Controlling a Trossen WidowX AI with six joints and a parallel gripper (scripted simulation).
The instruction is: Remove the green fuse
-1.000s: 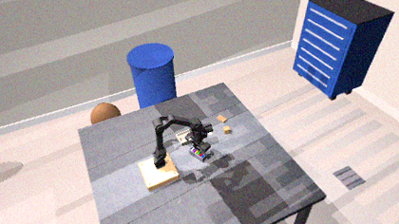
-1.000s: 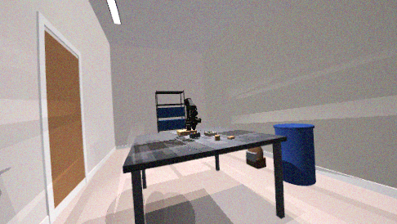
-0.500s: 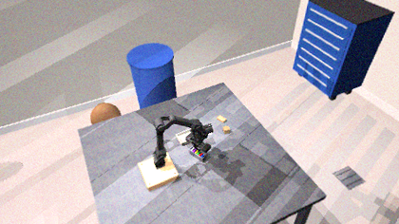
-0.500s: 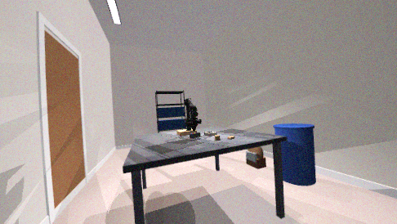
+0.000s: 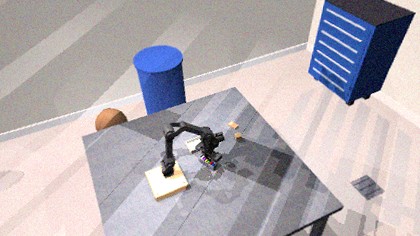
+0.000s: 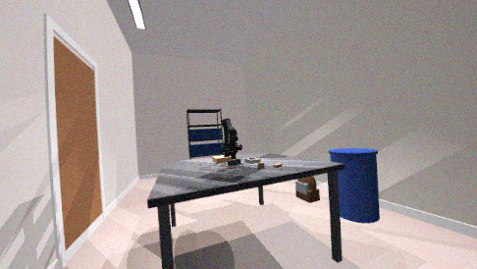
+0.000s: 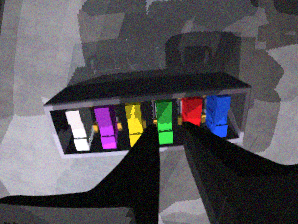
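The green fuse is 3 cm below my gripper tip. Round my gripper tip: white tray: 20 cm to the left, 5 cm below.
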